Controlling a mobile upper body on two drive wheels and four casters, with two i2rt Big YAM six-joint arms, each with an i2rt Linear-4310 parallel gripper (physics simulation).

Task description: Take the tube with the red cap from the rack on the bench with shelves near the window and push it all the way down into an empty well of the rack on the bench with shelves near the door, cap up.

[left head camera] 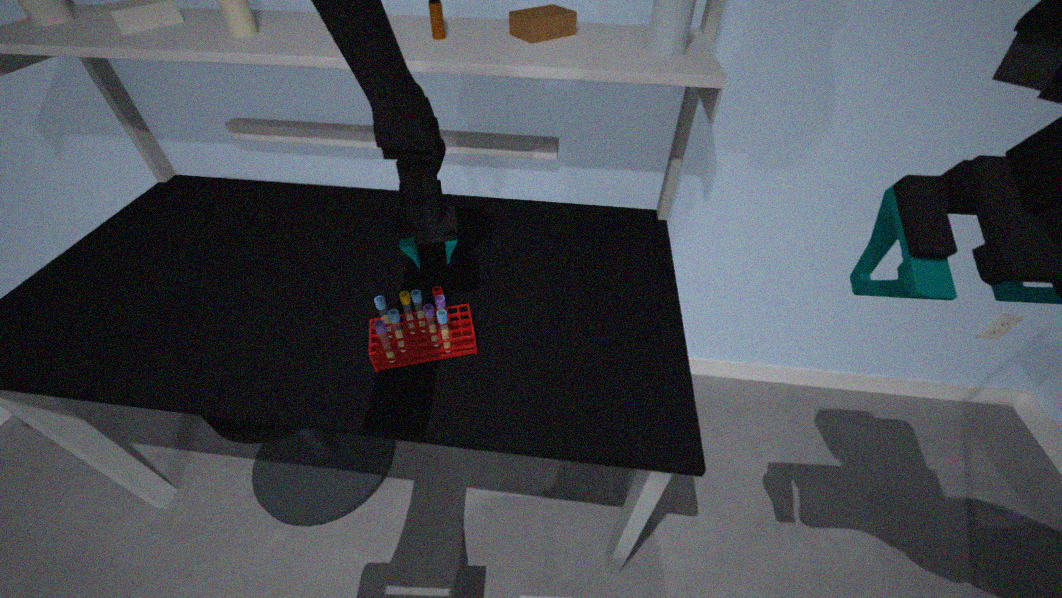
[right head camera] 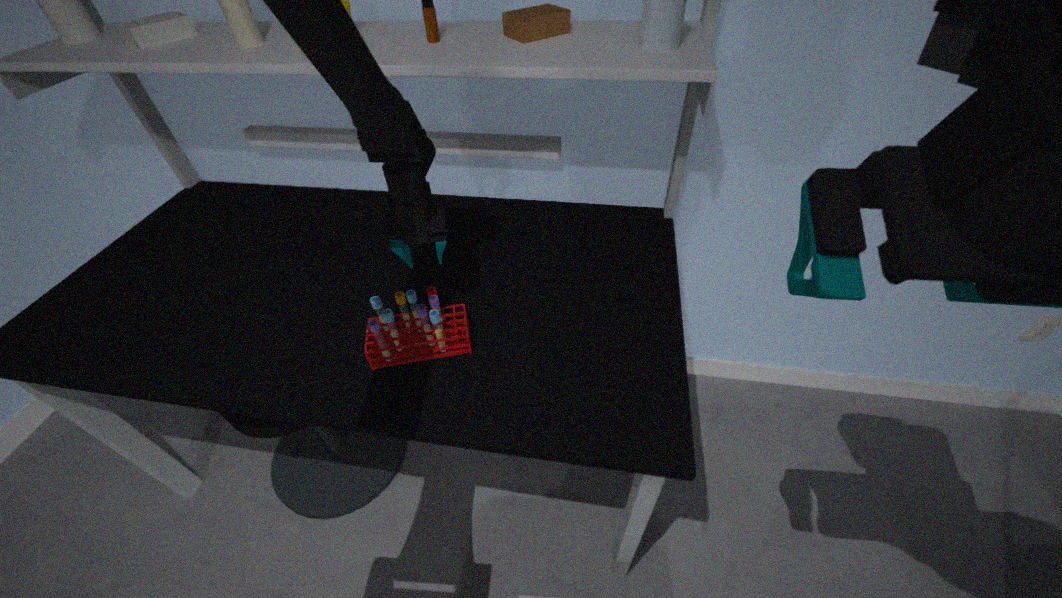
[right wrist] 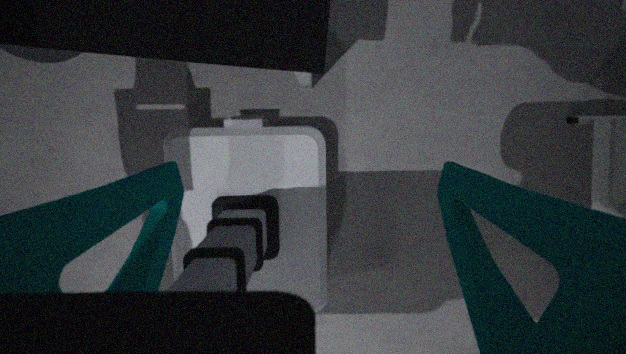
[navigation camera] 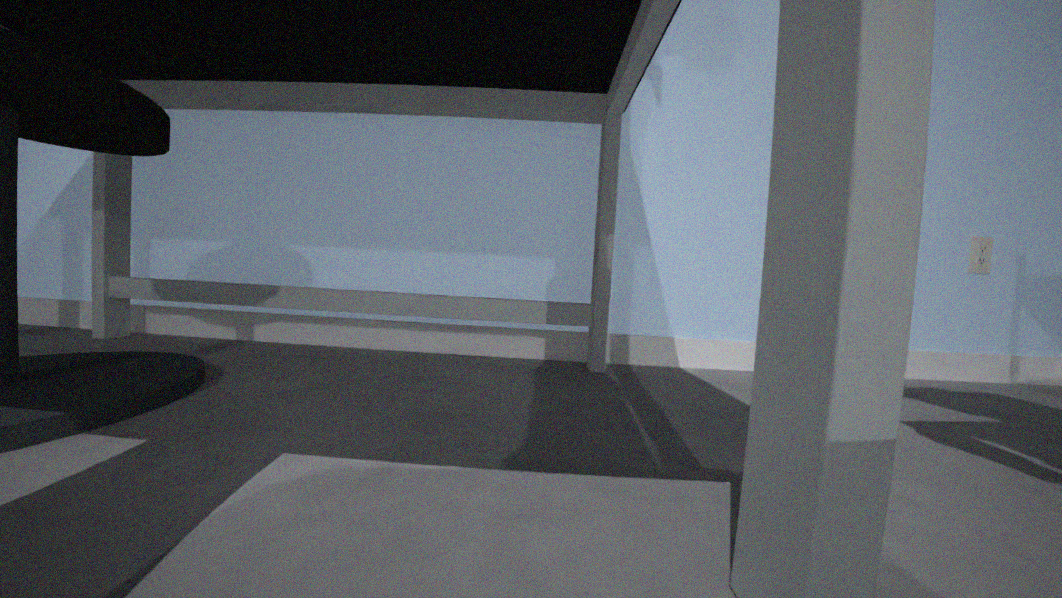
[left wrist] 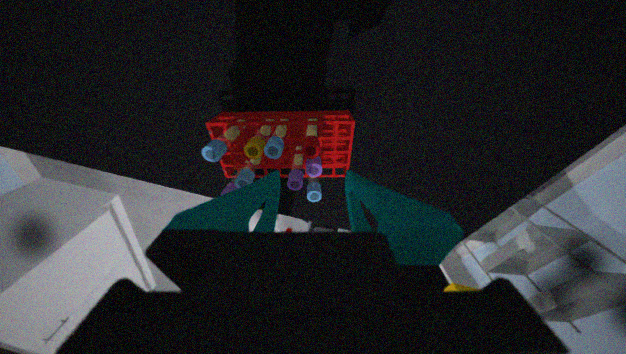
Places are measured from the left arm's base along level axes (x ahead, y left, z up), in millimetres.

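Where they show: left gripper, between the fingertips: [left head camera: 433, 264] [right head camera: 426, 264] [left wrist: 312, 177]; right gripper, between the fingertips: [left head camera: 924, 288] [right head camera: 867, 287] [right wrist: 310, 176].
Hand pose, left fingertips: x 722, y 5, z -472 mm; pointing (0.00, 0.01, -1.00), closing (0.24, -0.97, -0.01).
Observation:
Each offset is from my left fingertips to the centre of the thing. "spot": to the spot under its first point. Level surfaces: height alone.
The red-capped tube @[dz -112, dx -8, dy +0 mm] [left head camera: 437, 291] [right head camera: 432, 291] [left wrist: 311, 147] stands cap up at the back row of the red rack @[spot: dz -120, dx -65, dy -71 mm] [left head camera: 473, 334] [right head camera: 468, 334] [left wrist: 350, 148], on the black bench top @[dz -176 mm] [left head camera: 579, 334] [right head camera: 579, 334]. A purple-capped tube @[dz -112, dx -30, dy -8 mm] [left head camera: 439, 300] [left wrist: 313, 166] is close beside it. My left gripper [left head camera: 434, 265] [right head camera: 425, 265] [left wrist: 312, 177] is partly open and empty, behind and above the red cap in the head views. My right gripper [left head camera: 966, 291] [right head camera: 910, 291] [right wrist: 310, 176] is wide open and empty, off to the right of the bench. The second rack does not show.
Several tubes with blue, purple and yellow caps stand in the same rack. Above the bench's back, a shelf @[dz +281 mm] [left head camera: 475, 55] [right head camera: 475, 59] holds a brown box @[spot: dz +310, dx +340, dy -190 mm] [left head camera: 542, 24] [right head camera: 536, 23] and bottles. A round stool @[spot: dz -908, dx -27, dy +488 mm] [left head camera: 323, 479] [right head camera: 338, 475] stands under the front edge. A bench leg @[spot: dz -716, dx -250, dy -409 mm] [navigation camera: 824, 297] rises close ahead.

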